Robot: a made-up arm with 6 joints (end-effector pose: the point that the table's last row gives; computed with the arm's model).
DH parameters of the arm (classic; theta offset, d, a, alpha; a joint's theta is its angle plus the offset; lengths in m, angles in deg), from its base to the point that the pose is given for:
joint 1: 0 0.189 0 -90
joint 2: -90 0 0.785 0
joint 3: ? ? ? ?
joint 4: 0 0.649 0 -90
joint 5: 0 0 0 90
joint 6: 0 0.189 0 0
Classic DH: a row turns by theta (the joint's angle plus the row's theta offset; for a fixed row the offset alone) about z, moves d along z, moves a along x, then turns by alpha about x.
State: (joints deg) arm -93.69 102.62 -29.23 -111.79 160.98 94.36
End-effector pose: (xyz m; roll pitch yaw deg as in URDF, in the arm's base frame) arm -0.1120 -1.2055 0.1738 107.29 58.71 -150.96
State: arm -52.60 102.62 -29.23 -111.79 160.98 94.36
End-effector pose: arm 0.7079 -0.9822 0.1738 107.29 58.71 -109.87
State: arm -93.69 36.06 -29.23 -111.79 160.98 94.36
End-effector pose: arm -0.0660 -0.4921 1.2933 158.04 4.72 -119.69
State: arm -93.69 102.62 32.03 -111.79 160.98 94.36
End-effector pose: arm -0.1060 -1.1122 -0.2968 5.39 41.08 121.73
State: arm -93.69 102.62 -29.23 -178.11 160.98 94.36
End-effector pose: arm -0.0562 -1.1980 0.2109 87.60 -2.55 177.03
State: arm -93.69 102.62 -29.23 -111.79 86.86 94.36
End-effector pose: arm -0.2406 -1.3652 0.2731 41.91 60.11 -141.00
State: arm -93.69 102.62 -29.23 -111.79 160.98 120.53
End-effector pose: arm -0.1120 -1.2055 0.1738 100.63 33.25 -159.98
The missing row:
joint 3: 90 0.023 0 90
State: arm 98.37 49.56 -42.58 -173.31 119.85 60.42
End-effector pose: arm -0.0771 0.4974 1.2688 116.12 27.84 27.57
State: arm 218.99 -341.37 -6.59 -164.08 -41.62 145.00
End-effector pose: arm -0.3787 -0.3804 1.6806 -34.55 43.45 -172.91
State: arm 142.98 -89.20 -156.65 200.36 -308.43 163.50
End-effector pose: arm 0.0401 0.0055 0.0130 8.53 65.13 134.92
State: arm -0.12 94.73 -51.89 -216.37 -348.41 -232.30
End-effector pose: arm 1.3272 0.0427 0.7567 -33.79 -4.65 -84.75
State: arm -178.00 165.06 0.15 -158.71 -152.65 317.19
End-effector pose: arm -0.2449 -0.0631 -1.0553 -34.41 24.70 -71.21
